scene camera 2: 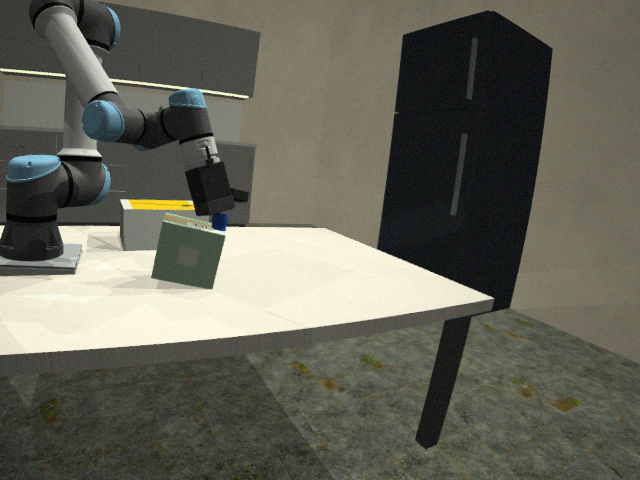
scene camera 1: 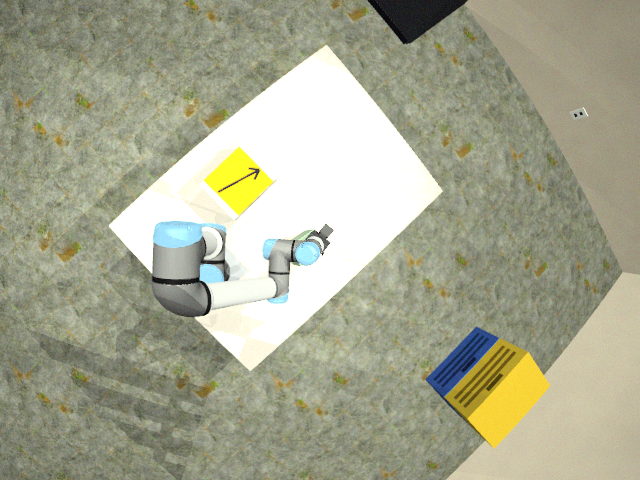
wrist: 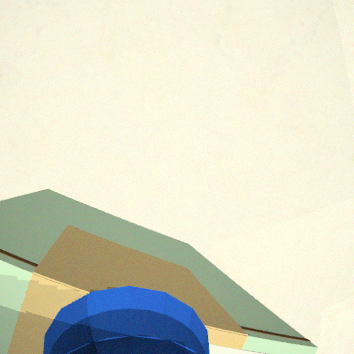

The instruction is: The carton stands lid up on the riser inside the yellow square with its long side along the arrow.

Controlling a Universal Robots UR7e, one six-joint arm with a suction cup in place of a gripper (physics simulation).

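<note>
The green carton (scene camera 2: 173, 258) (wrist: 30, 220) (scene camera 1: 305, 236) leans to the right over the table, beside the riser; a tape band and white label show on its upper face. Its bottom right corner looks lower than the left; whether it touches the table is unclear. My blue suction cup (scene camera 2: 219, 225) (wrist: 130, 327) is on the carton's upper face near the right end, and appears to hold it. In scene camera 1 the arm hides the cup and most of the carton. The riser (scene camera 2: 139, 227) (scene camera 1: 232, 211) bears the yellow square (scene camera 1: 240, 198) (scene camera 2: 149, 204) with its dark arrow (scene camera 1: 238, 180).
The white table (scene camera 1: 361, 129) (scene camera 2: 310, 289) carries the arm base (scene camera 2: 33, 237) at the left in scene camera 2. A black cabinet (scene camera 2: 434, 155) stands beyond the table. A blue and yellow box (scene camera 1: 509, 392) stands off the table in scene camera 1.
</note>
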